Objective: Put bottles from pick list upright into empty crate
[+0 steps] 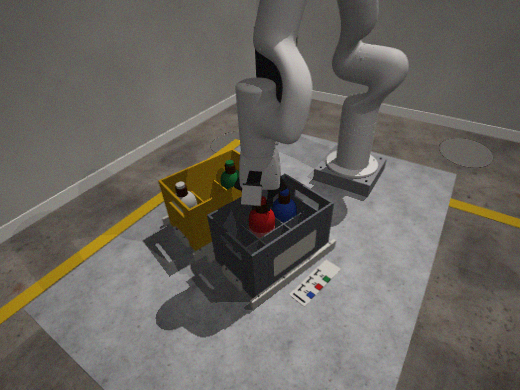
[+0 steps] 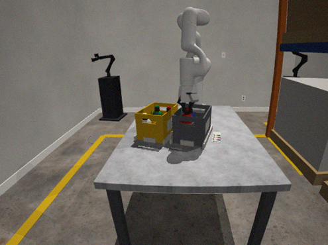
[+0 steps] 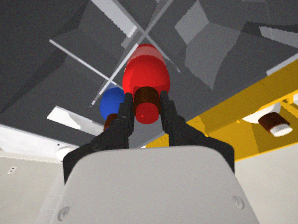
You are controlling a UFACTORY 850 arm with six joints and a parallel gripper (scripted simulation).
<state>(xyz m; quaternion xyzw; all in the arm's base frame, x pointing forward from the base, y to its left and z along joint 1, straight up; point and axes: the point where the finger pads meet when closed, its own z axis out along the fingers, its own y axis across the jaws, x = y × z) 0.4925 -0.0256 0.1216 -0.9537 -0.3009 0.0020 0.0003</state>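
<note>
Now: hand 70 mm above the red bottle. Also, from my hand: grey crate: 10 mm ahead, 40 mm to the left, 90 mm below; blue-label bottle: 90 mm behind, 10 mm to the left, 90 mm below; yellow crate: 10 mm behind, 190 mm to the right, 90 mm below.
</note>
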